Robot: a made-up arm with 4 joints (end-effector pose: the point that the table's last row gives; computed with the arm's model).
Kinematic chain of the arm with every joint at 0, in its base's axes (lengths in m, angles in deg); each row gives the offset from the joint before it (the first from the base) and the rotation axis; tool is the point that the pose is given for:
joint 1: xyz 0 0 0.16 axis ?
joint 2: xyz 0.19 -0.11 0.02 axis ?
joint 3: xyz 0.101 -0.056 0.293 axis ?
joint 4: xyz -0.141 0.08 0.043 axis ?
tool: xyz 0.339 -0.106 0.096
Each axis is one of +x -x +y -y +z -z.
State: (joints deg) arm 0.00 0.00 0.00 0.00
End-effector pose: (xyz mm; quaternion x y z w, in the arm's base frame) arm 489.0 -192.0 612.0 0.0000 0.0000 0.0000 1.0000
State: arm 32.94 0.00 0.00 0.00
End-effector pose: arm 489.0 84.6 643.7 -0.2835 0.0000 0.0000 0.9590
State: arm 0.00 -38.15 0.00 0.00
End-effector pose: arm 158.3 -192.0 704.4 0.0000 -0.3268 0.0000 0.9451
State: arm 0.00 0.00 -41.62 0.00
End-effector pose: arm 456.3 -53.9 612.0 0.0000 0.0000 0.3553 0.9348
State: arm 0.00 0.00 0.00 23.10
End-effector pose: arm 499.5 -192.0 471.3 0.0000 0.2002 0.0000 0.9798
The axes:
joint 1: -x
joint 2: +y
joint 3: -z
joint 4: +y

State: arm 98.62 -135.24 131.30 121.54
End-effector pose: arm 23.5 183.0 103.1 0.1552 0.3969 0.4061 0.8083
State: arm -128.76 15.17 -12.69 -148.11
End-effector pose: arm -45.1 -229.8 -405.0 0.4051 -0.4085 -0.8147 0.0730
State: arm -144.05 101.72 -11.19 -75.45
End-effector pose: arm 872.0 225.8 96.0 0.9520 0.0675 0.2159 0.2064
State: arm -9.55 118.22 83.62 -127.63
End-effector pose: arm 657.7 292.6 -57.3 -0.4958 -0.0911 0.3560 0.7869
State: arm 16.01 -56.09 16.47 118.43
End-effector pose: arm 132.1 -146.2 118.6 0.0237 0.5063 -0.0781 0.8585
